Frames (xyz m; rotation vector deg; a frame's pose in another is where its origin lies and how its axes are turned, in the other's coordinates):
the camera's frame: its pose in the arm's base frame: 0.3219 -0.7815 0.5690 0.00 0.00 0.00
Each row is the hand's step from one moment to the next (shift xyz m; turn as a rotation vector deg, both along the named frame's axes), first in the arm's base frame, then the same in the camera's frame.
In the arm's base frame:
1: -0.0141 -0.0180 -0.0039 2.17 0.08 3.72
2: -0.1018 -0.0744 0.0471 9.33 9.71 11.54
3: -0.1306 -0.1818 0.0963 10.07 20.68 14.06
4: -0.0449 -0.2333 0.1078 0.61 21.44 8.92
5: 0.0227 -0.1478 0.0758 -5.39 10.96 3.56
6: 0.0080 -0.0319 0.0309 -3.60 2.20 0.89
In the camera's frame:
1: -0.0141 -0.0180 -0.0039 2.17 0.08 3.72
2: -0.1018 -0.0744 0.0471 9.33 9.71 11.54
3: -0.1306 -0.1818 0.0963 10.07 20.68 14.06
4: -0.0449 -0.2333 0.1078 0.61 21.44 8.92
5: 0.0227 -0.1478 0.0758 -5.39 10.96 3.56
6: 0.0080 -0.0319 0.0309 -3.60 2.20 0.89

